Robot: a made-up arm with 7 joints.
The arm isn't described. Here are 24 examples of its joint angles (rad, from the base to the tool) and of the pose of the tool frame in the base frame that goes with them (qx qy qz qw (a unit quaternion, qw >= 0); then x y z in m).
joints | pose
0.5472 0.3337 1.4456 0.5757 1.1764 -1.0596 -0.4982 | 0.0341 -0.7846 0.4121 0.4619 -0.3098 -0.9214 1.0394
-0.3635 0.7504 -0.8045 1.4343 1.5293 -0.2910 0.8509 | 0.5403 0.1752 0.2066 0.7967 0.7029 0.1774 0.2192
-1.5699 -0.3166 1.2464 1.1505 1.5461 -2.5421 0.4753 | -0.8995 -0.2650 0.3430 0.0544 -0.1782 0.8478 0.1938
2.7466 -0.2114 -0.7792 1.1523 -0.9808 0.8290 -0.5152 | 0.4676 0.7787 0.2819 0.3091 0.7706 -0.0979 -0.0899
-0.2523 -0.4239 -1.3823 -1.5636 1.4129 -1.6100 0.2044 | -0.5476 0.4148 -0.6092 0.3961 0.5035 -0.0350 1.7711
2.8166 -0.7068 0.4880 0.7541 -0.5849 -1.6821 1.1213 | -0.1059 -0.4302 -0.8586 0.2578 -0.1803 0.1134 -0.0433
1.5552 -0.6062 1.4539 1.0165 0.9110 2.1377 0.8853 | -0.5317 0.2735 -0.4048 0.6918 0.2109 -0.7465 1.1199
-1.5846 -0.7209 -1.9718 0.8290 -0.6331 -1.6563 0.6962 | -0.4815 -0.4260 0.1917 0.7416 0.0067 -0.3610 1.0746
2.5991 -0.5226 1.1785 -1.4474 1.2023 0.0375 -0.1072 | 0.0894 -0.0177 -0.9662 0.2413 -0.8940 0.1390 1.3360
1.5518 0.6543 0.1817 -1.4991 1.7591 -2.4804 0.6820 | 0.5108 0.4310 -0.2636 0.6956 -0.4743 -0.5124 -0.1231
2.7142 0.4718 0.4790 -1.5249 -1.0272 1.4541 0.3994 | -0.1948 0.9564 0.1267 0.1771 -0.5294 -0.0300 -0.2144
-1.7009 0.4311 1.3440 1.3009 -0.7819 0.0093 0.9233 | -0.5968 -0.6139 -0.3766 0.3536 -0.7370 0.7873 0.4859
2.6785 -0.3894 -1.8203 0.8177 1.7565 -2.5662 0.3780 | -0.4907 0.1853 -0.8484 0.0715 0.2668 0.2906 1.2293
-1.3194 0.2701 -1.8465 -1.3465 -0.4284 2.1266 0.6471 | 0.4473 -0.0860 -0.0532 0.8887 0.8538 0.0362 0.7293
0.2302 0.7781 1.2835 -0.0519 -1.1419 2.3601 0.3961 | 0.1985 -0.4073 -0.8794 0.1460 -0.4578 -0.2987 0.5902
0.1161 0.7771 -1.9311 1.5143 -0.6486 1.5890 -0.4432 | -0.6061 0.3791 0.1093 0.6906 0.6897 0.7701 0.3737
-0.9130 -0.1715 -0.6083 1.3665 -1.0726 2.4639 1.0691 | -0.6141 -0.7466 -0.0006 0.2560 0.2617 0.5248 0.5763
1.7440 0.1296 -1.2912 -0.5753 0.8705 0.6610 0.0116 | 0.8956 -0.3754 -0.1989 0.1318 0.4566 -0.3790 -0.4140
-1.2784 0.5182 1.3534 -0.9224 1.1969 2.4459 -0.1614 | -0.4389 0.0946 -0.4853 0.7503 0.1632 -0.4752 1.4505
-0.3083 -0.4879 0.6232 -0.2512 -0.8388 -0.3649 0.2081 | -0.4991 -0.4270 0.7383 0.1530 -0.8515 0.0998 1.2983
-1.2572 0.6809 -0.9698 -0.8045 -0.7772 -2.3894 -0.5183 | -0.9574 -0.0577 0.2790 0.0475 0.2817 0.9394 0.5228
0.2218 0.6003 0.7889 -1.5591 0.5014 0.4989 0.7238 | -0.1408 0.9752 0.0549 0.1620 -0.4122 -0.7865 -0.1687
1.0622 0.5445 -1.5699 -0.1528 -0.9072 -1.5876 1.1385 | 0.3358 -0.8855 0.1567 0.2803 0.6740 -0.6751 0.6097
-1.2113 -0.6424 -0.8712 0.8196 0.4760 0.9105 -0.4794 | 0.4877 -0.3119 0.6691 0.4660 0.8308 -0.4756 1.0794
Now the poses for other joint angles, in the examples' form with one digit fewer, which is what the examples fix.
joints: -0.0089 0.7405 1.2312 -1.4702 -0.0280 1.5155 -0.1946
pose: 0.162 0.674 -0.634 0.343 -0.341 -1.050 0.256
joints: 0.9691 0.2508 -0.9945 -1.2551 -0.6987 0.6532 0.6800
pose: 0.672 -0.542 0.404 0.303 0.596 -1.135 0.965
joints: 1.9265 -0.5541 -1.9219 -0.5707 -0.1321 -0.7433 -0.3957
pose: 0.870 -0.013 0.450 0.202 0.685 0.252 -0.175
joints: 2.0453 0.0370 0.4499 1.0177 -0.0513 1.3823 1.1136
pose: -0.229 0.282 -0.432 0.825 0.398 -1.014 0.706
